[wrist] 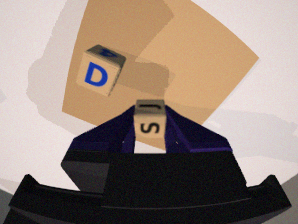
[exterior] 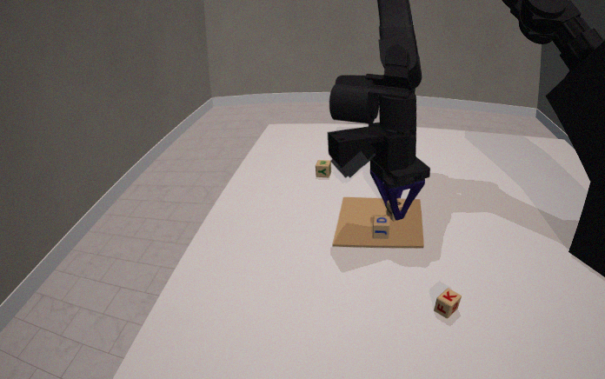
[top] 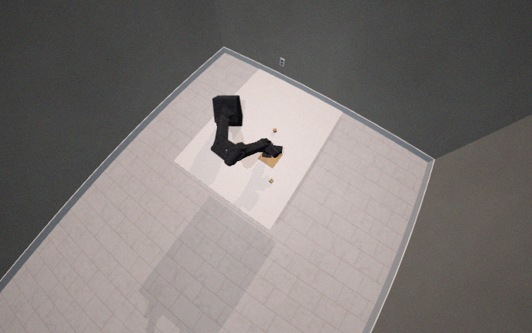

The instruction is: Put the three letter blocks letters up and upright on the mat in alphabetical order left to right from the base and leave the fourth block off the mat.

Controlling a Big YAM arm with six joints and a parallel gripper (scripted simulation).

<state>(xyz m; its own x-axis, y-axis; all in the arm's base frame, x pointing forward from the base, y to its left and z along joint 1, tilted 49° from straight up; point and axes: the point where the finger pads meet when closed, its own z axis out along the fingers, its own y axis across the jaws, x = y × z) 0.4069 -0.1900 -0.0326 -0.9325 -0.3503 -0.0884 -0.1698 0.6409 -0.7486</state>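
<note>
Now: hand 3 cm short of the mat and 1 cm above it. Round my hand: letter block (right at my hand).
</note>
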